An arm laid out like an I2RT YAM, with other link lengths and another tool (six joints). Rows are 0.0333 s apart.
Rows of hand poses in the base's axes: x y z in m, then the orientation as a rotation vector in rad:
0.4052 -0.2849 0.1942 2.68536 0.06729 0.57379
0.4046 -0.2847 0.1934 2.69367 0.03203 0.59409
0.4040 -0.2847 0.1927 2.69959 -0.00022 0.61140
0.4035 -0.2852 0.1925 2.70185 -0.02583 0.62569
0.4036 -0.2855 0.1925 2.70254 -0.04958 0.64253
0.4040 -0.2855 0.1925 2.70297 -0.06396 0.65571
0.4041 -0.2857 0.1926 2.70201 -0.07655 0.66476
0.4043 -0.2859 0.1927 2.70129 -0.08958 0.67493
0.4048 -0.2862 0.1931 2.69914 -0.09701 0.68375
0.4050 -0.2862 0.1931 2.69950 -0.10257 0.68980
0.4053 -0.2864 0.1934 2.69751 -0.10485 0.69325
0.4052 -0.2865 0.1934 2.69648 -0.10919 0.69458
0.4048 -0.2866 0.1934 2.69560 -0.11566 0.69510
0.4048 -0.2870 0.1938 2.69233 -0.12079 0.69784
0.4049 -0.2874 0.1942 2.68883 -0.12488 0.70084
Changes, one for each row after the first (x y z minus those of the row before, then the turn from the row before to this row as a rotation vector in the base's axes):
-0.0006 0.0002 -0.0008 0.01657 -0.01731 -0.01925
-0.0006 0.0000 -0.0007 0.01369 -0.01516 -0.01791
-0.0005 -0.0005 -0.0002 0.00891 -0.01273 -0.01446
0.0001 -0.0003 0.0000 0.00781 -0.01443 -0.01297
0.0004 0.0000 0.0000 0.00542 -0.01075 -0.00728
0.0001 -0.0002 0.0001 0.00310 -0.00790 -0.00706
0.0002 -0.0002 0.0001 0.00369 -0.00867 -0.00708
0.0005 -0.0003 0.0004 0.00105 -0.00725 -0.00389
0.0002 0.0000 0.0000 0.00258 -0.00477 -0.00254
0.0003 -0.0002 0.0003 -0.00078 -0.00292 -0.00137
-0.0001 -0.0001 0.0000 0.00016 -0.00160 -0.00289
-0.0004 -0.0001 0.0000 0.00061 -0.00129 -0.00441
0.0000 -0.0004 0.0004 -0.00151 -0.00297 -0.00370
0.0001 -0.0004 0.0004 -0.00189 -0.00305 -0.00302

